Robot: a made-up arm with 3 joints. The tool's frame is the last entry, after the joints.
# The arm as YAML. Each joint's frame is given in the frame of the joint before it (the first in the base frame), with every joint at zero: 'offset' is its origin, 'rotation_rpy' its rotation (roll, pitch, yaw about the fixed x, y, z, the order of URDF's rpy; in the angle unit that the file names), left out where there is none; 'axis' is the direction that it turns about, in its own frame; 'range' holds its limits. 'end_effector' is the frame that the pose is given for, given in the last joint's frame.
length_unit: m
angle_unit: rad
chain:
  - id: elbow
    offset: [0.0, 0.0, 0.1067]
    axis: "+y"
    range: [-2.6, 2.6]
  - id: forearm
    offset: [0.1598, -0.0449, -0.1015]
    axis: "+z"
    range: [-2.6, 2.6]
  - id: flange
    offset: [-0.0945, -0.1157, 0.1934]
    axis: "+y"
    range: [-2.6, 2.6]
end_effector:
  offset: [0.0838, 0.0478, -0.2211]
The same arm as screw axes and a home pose.
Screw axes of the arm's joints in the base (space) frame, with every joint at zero. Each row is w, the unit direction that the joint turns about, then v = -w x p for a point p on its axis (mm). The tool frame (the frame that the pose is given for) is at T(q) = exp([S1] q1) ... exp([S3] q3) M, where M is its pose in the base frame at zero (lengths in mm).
S1: w 0 1 0 v -106.7 0 0
S2: w 0 0 1 v -44.9 -159.8 0
S3: w 0 1 0 v -198.6 0 65.3
M =
1 0 0 149.1
0 1 0 -112.8
0 0 1 -22.5
0 0 0 1
Joint limits (rad, base to tool): -2.6..2.6 -2.6..2.6 -2.6..2.6

